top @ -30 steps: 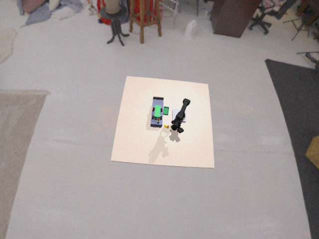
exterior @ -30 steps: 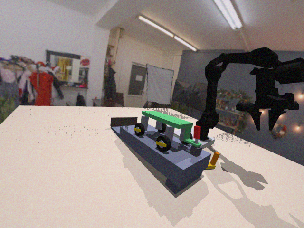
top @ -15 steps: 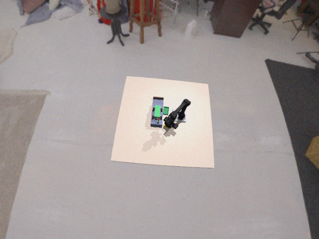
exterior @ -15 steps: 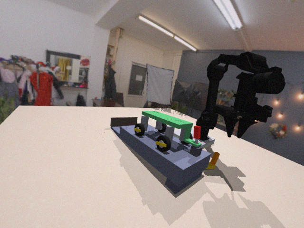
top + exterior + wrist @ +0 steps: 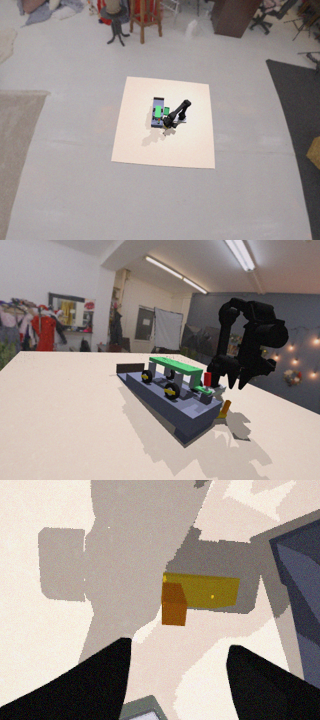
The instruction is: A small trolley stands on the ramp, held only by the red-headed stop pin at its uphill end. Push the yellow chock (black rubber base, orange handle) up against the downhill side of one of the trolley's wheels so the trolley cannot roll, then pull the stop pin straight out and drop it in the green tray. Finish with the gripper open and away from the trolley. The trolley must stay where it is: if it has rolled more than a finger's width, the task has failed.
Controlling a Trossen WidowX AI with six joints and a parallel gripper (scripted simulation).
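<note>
Right now the yellow chock is 20 mm ahead of my gripper tip, 10 mm to the right of it and 90 mm below it. From my gripper tip the other things lie so: green-decked trolley: 160 mm ahead, 140 mm to the right, 10 mm below; then red-headed stop pin: 140 mm ahead, 30 mm to the right, 10 mm above; then blue-grey ramp: 160 mm ahead, 150 mm to the right, 70 mm below.
</note>
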